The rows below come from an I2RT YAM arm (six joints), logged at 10 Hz.
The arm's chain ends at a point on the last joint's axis. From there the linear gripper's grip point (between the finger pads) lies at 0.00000 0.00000 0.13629 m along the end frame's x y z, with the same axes.
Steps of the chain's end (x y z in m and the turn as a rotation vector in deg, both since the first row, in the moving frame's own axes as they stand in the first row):
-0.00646, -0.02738, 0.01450, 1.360, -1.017, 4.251
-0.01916, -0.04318, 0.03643, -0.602, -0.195, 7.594
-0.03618, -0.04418, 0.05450, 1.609, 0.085, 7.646
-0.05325, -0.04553, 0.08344, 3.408, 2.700, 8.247
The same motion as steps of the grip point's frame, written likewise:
-0.00876, -0.03070, 0.01444, 1.360, -1.017, 4.251
-0.01972, -0.04178, 0.03642, -0.602, -0.195, 7.594
-0.03572, -0.04798, 0.05445, 1.609, 0.085, 7.646
-0.04627, -0.05314, 0.08305, 3.408, 2.700, 8.247

